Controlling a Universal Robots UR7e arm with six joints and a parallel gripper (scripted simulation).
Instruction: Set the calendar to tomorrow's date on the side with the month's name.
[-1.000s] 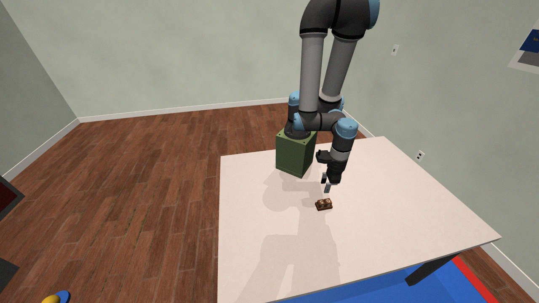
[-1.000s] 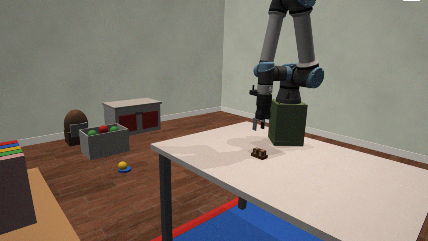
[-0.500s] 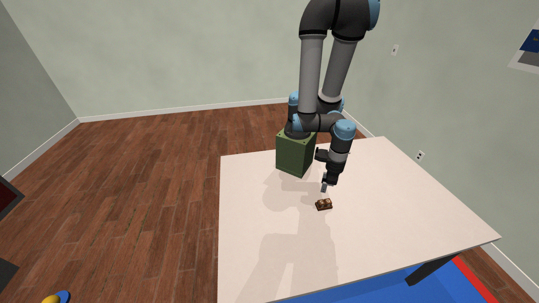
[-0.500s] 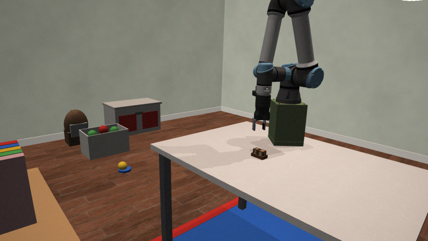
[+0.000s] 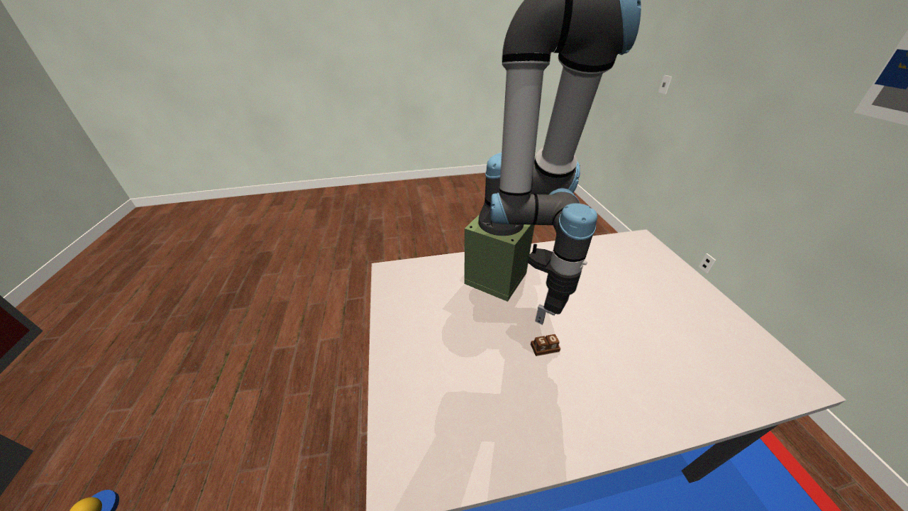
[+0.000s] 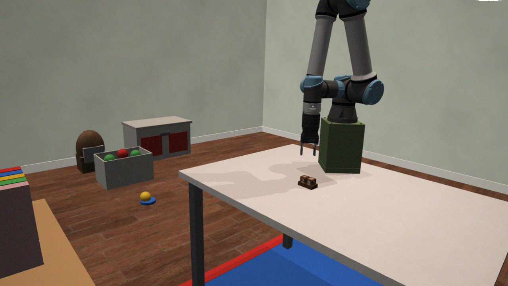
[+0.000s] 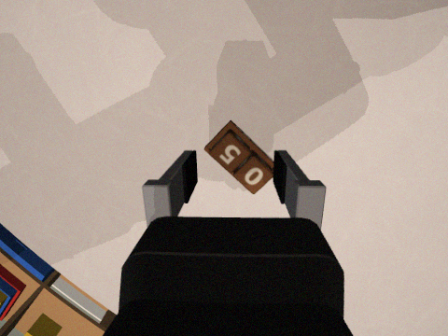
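The brown cube lies 13 cm below my hand, 1 cm to the left of it and 1 cm ahead of it.
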